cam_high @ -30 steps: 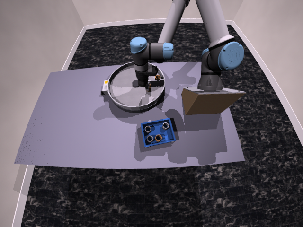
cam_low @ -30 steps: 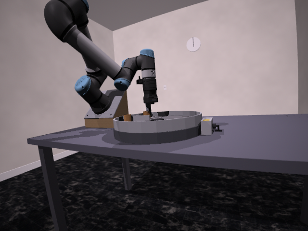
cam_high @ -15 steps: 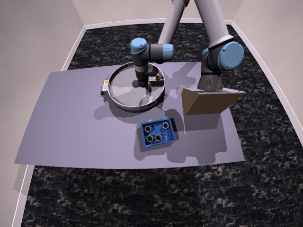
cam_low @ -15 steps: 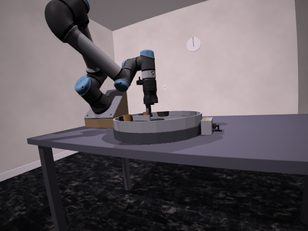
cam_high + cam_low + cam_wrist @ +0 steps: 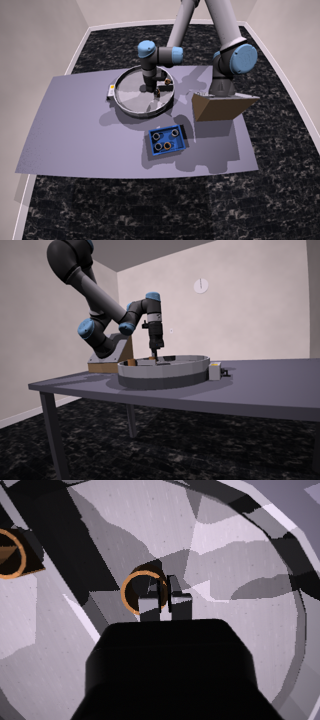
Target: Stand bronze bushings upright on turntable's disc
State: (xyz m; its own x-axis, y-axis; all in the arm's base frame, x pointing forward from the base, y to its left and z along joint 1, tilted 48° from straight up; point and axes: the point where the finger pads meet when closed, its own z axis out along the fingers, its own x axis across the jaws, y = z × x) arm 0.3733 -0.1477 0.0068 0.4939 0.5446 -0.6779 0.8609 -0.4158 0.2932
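The blue crate is 300 mm to the left of my hand, 70 mm below it and 20 mm behind it. Also, from my hand: turntable disc (90 mm to the right, 70 mm ahead, 40 mm below).
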